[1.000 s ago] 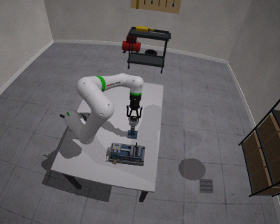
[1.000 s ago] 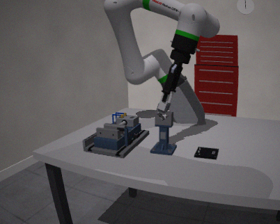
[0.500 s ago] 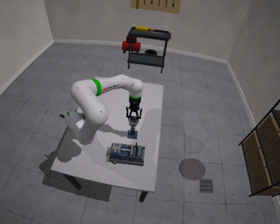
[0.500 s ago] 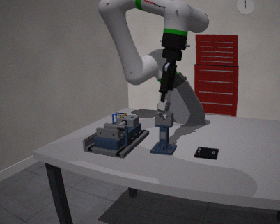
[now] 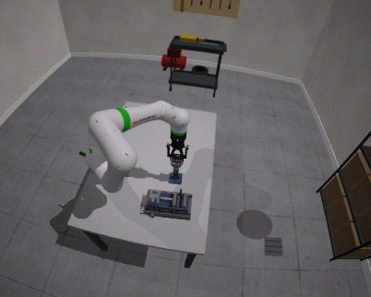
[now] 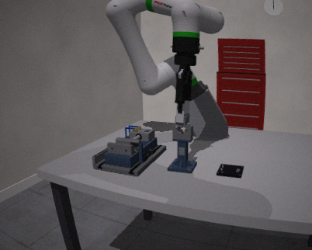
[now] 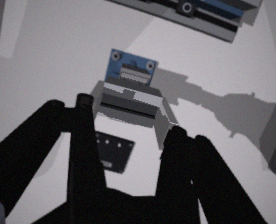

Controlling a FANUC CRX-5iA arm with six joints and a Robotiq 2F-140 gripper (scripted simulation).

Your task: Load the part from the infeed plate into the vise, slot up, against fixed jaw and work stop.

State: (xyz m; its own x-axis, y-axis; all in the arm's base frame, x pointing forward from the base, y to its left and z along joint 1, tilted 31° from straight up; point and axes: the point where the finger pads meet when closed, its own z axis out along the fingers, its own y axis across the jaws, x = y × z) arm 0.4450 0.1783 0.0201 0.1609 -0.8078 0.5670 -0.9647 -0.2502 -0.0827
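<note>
Now: hand 20 mm above the part. Round my hand: air cylinder rod: 220 mm to the right, 130 mm below; then blue work stop: 70 mm ahead, 130 mm to the right, 150 mm below; then black infeed plate: 40 mm behind, 180 mm to the left, 210 mm below.
</note>
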